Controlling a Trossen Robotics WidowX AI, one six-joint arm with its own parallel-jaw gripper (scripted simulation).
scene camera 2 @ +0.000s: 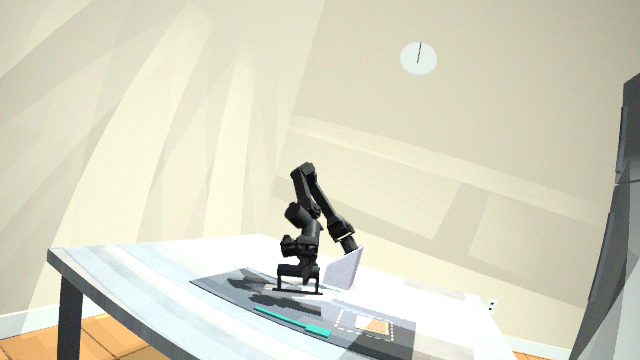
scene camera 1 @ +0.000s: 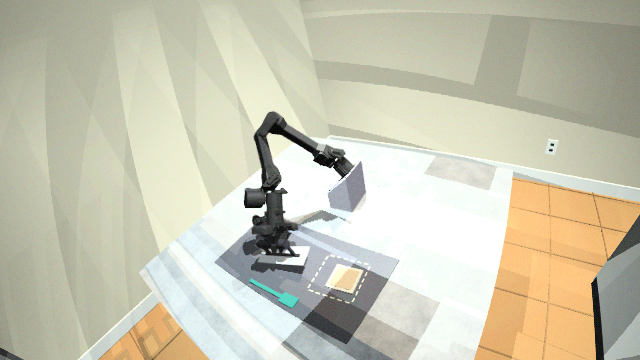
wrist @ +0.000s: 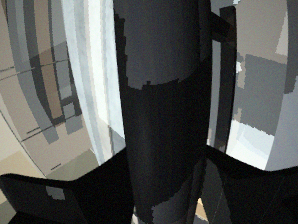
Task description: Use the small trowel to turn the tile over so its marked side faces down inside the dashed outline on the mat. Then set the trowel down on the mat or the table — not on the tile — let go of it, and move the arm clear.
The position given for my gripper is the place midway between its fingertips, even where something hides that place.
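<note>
I can see my gripper (scene camera 2: 304, 282) here, and scene camera 1 shows the gripper (scene camera 1: 277, 253) too, as does the wrist view, with the gripper (wrist: 164, 143) in it. There's also a white tile (scene camera 1: 343, 278), and a grey mat (scene camera 1: 336, 318) as well.
</note>
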